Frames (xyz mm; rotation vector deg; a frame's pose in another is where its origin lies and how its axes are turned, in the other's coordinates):
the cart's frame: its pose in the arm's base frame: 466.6 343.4 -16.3 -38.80 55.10 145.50
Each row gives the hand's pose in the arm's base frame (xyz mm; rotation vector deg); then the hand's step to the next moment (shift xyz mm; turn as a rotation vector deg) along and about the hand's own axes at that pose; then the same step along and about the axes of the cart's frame.
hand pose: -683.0 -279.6 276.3 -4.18 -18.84 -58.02
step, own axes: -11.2 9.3 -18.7 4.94 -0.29 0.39
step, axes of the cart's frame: 6.8 -21.1 -8.5 -3.30 2.94 -2.26
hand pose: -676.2 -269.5 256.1 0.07 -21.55 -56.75
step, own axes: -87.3 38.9 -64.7 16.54 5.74 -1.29
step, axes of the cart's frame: 48.1 -104.9 0.2 -15.07 3.91 -8.12
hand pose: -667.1 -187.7 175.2 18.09 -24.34 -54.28
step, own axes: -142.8 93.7 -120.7 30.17 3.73 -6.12
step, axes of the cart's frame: 34.1 -201.3 45.2 -22.12 7.69 -20.33
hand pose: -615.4 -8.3 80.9 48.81 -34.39 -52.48
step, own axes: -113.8 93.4 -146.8 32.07 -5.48 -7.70
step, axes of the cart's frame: -46.4 -182.0 89.2 -16.64 7.12 -28.11
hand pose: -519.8 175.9 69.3 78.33 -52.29 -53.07
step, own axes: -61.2 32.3 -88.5 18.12 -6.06 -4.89
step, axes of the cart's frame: -53.5 -74.8 64.6 -8.16 2.09 -17.83
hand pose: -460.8 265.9 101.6 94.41 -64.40 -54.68
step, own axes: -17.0 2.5 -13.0 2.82 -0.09 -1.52
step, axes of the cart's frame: -7.0 -12.2 16.3 -2.22 0.62 -2.22
